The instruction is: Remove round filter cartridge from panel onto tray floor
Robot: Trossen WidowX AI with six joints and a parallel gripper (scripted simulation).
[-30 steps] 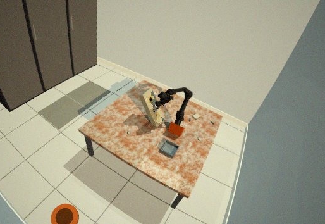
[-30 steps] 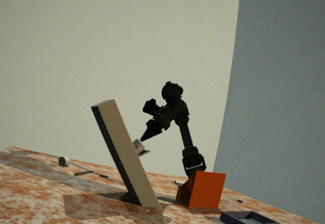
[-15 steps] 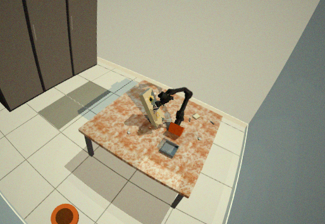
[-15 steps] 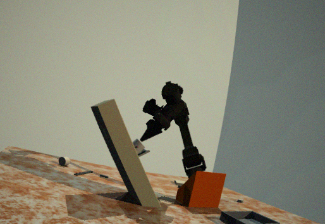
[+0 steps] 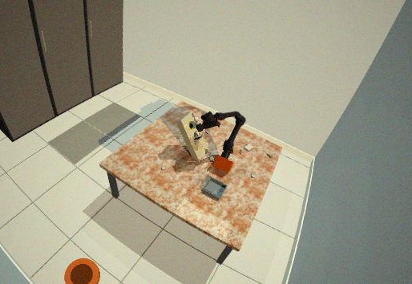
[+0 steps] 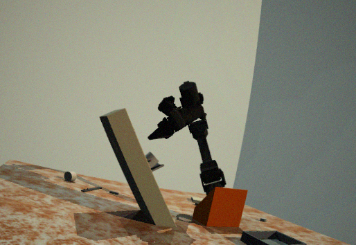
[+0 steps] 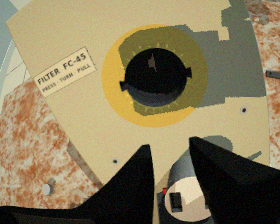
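Now: gripper tip 20 mm past the round grey filter cartridge and 70 mm above it. The rest, counted from my gripper tip: tan service panel: 20 mm ahead, 10 mm to the right, 100 mm below; dark tray: 340 mm behind, 310 mm to the left, 260 mm below.
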